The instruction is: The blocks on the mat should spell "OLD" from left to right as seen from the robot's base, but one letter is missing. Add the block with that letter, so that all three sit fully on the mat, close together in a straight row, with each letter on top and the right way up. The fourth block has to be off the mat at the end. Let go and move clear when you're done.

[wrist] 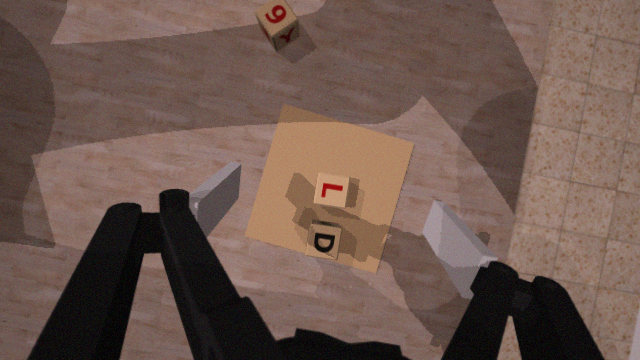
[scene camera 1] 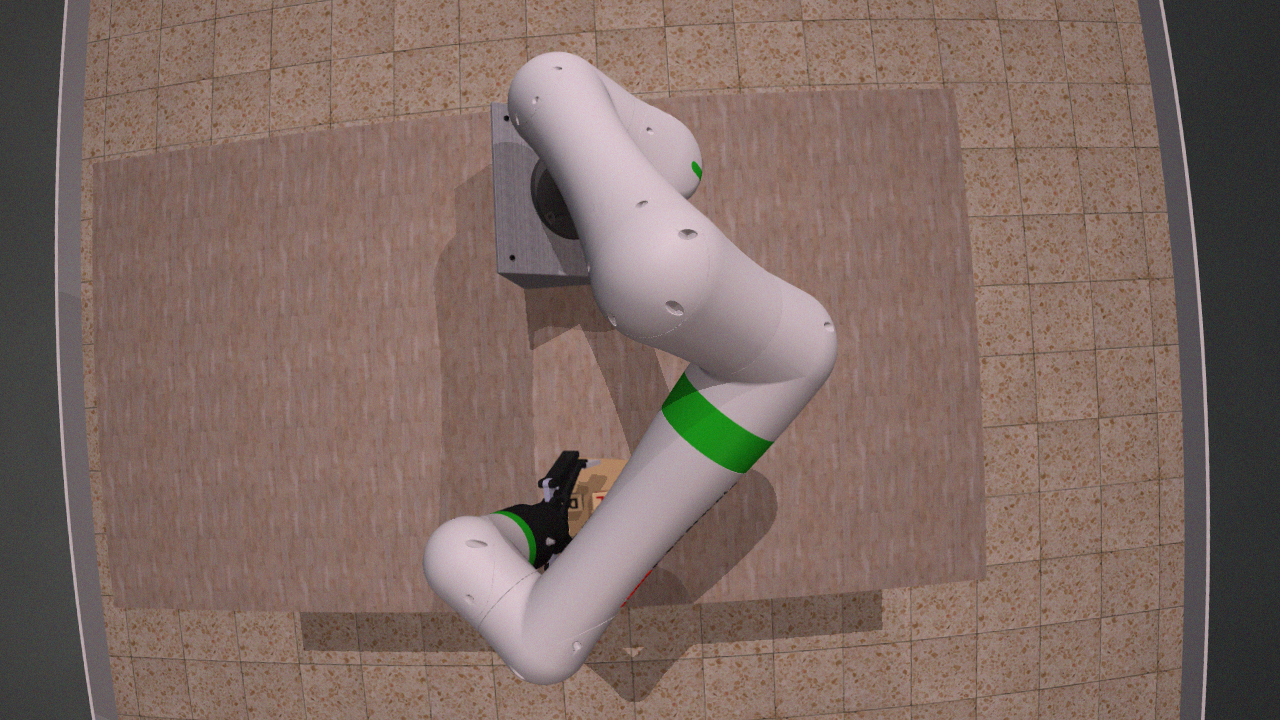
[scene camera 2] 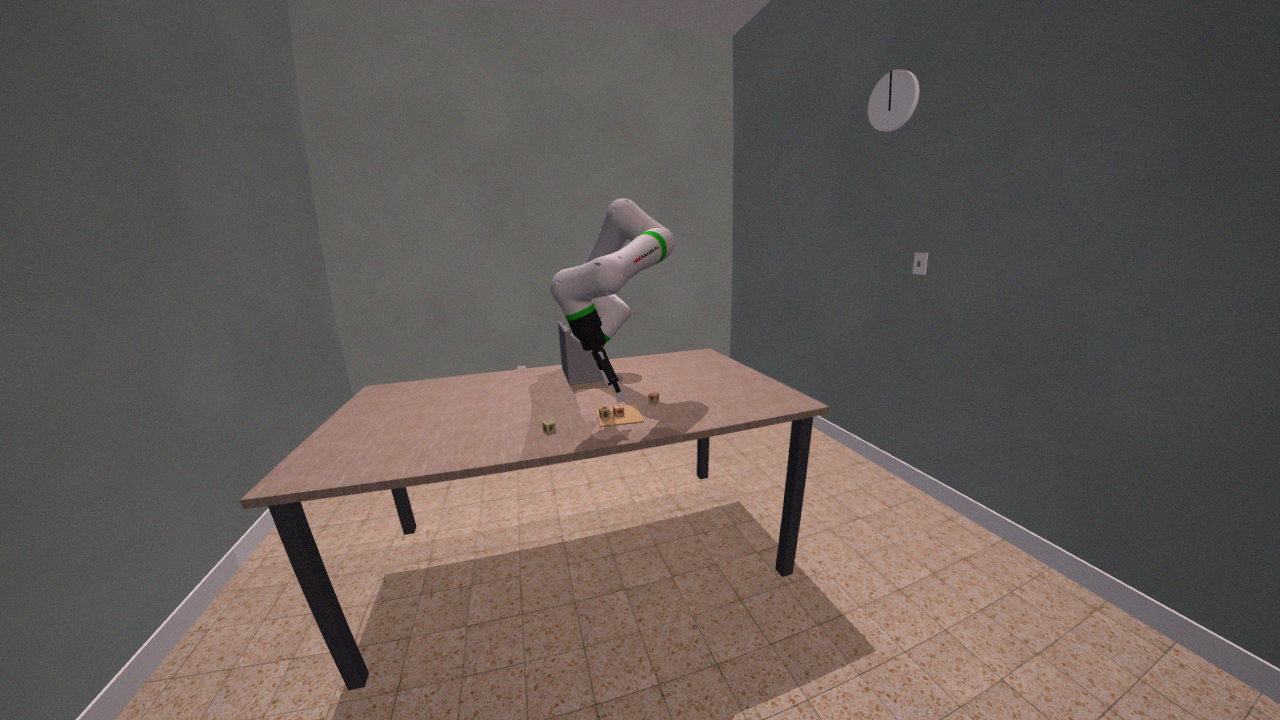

my gripper: wrist; scene camera 1; scene camera 2 616, 392
same spot on my gripper: point(scene camera 1: 568, 460) = point(wrist: 88, 245)
